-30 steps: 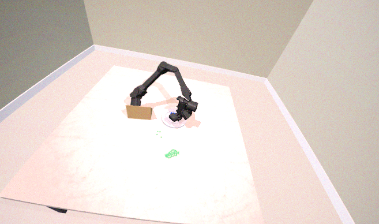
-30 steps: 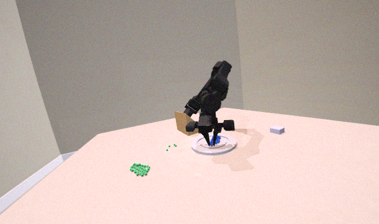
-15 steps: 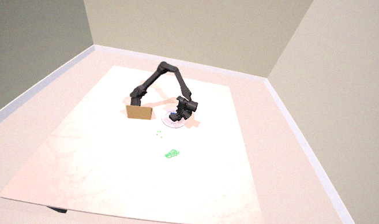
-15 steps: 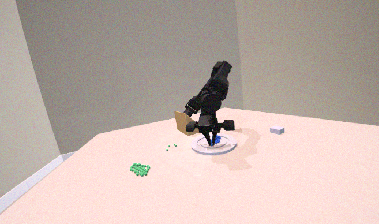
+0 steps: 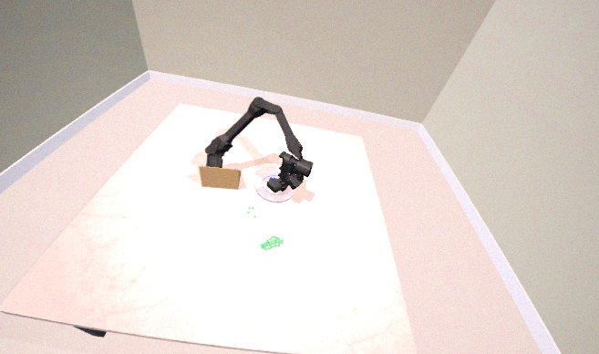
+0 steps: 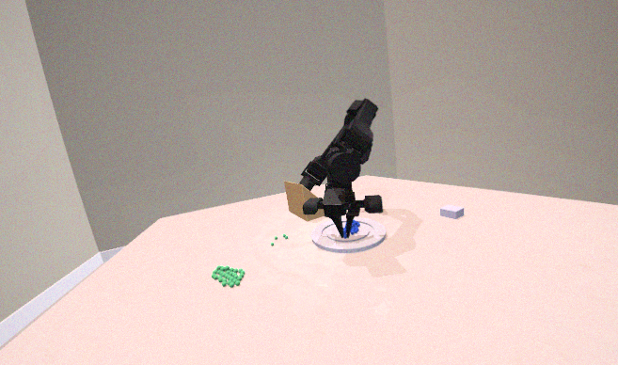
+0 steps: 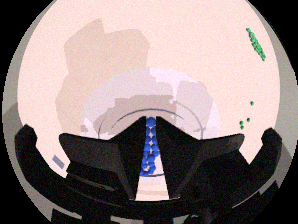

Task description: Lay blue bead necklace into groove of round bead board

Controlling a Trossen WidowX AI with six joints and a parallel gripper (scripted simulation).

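Now: the round white bead board 40 mm behind my gripper tip, 30 mm to the left of it and 10 mm below it. From my gripper tip the other things lie so: small grey block: 330 mm to the left, 70 mm ahead.
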